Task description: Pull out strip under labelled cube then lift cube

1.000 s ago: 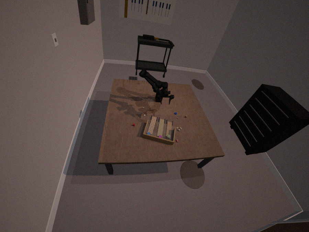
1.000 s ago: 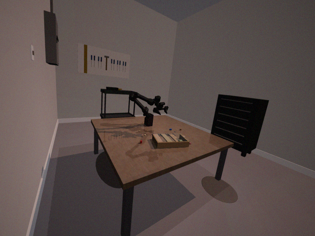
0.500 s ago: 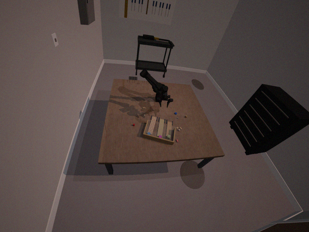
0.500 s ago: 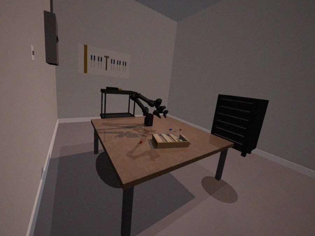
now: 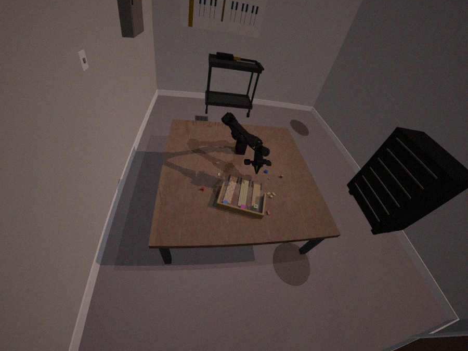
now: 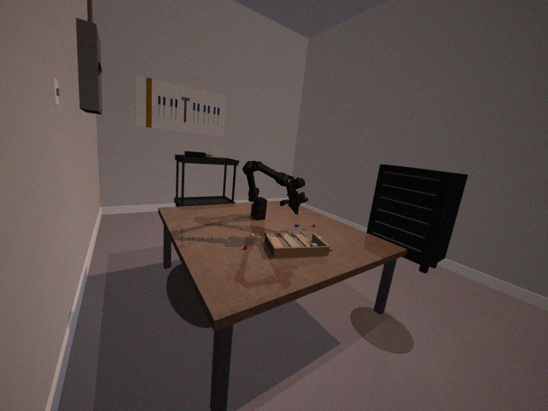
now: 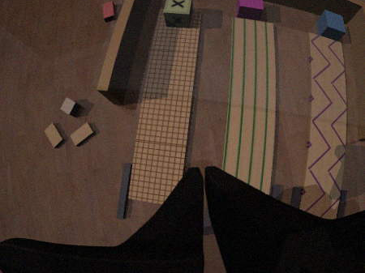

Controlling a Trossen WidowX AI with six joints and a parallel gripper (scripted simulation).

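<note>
My gripper tip is now 170 mm past the blue strip, 160 mm to the right of it and 150 mm above it. From my gripper tip the other things lie so: red strip: 370 mm to the right, 150 mm below, 40 mm ahead.
</note>
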